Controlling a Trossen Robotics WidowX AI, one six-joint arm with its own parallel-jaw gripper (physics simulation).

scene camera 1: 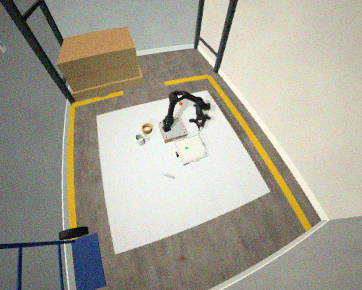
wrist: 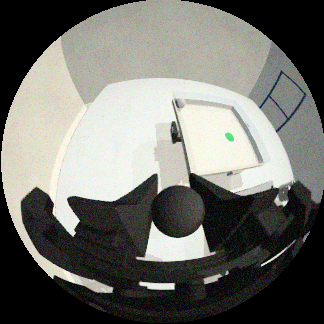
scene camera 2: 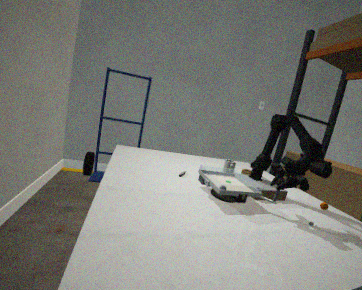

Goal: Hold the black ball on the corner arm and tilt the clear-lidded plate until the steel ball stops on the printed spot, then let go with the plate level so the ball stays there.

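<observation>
The plate [scene camera 1: 197, 151] [scene camera 2: 238, 184] [wrist: 205, 145] has a pale floor, raised clear walls and a green printed spot [scene camera 1: 187, 148] [scene camera 2: 228, 182] [wrist: 229, 137]. The steel ball [scene camera 2: 222, 188] [wrist: 180, 103] is in the plate's far left corner in the wrist view, well away from the spot; it is not clear in scene camera 1. My gripper [scene camera 1: 200, 121] [wrist: 173, 176] is shut on the black ball [wrist: 178, 211], which sits between the fingers beside the plate's near side. The fingers hide most of the corner arm. A slight tilt of the plate is hard to judge.
A grey cup [scene camera 1: 140, 140] [scene camera 2: 229, 165] and a tan ring [scene camera 1: 147, 128] are beside the robot base [scene camera 1: 175, 133]. A pen-like item [scene camera 1: 170, 175] [scene camera 2: 182, 174] lies past the plate. An orange ball [scene camera 2: 324, 205] and a small grey ball [scene camera 2: 311, 224] are at the right in scene camera 2.
</observation>
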